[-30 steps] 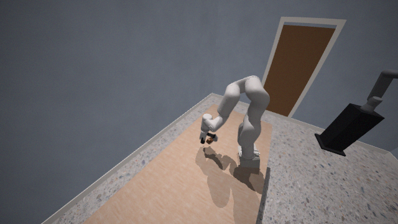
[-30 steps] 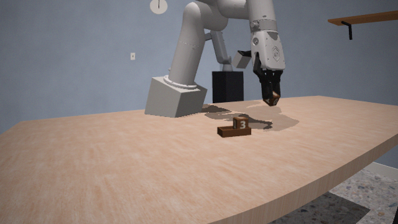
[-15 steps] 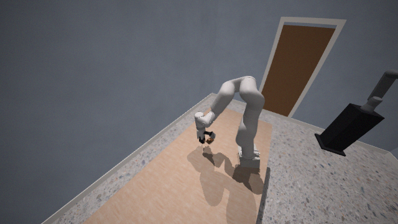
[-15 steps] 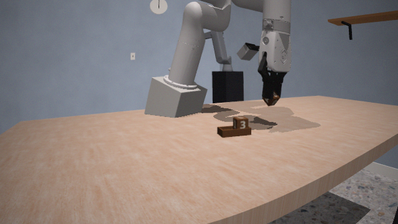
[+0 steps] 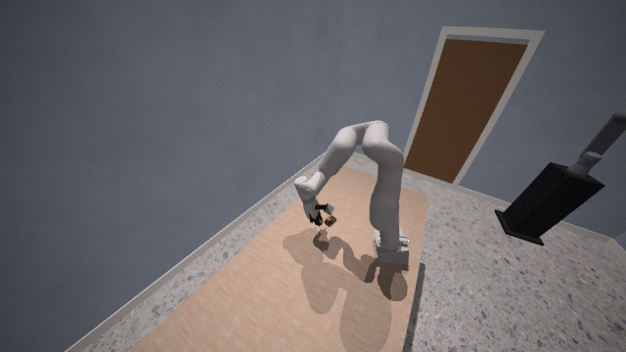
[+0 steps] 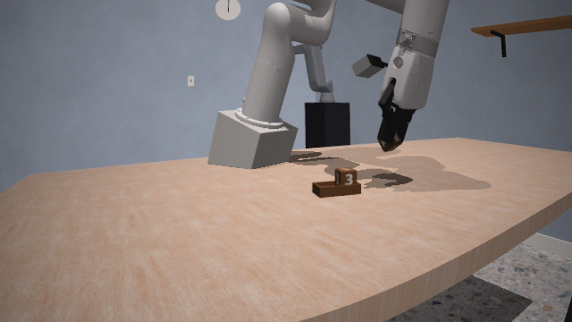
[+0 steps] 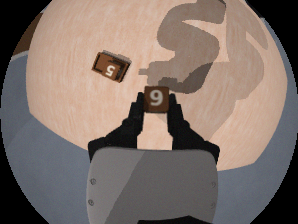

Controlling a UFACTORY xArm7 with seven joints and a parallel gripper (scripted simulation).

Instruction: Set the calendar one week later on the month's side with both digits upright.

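The cube is 10 mm behind my hand and 20 mm below it. From my hand the other things lie so: brown wooden tray: 40 mm behind, 100 mm to the right, 100 mm below.
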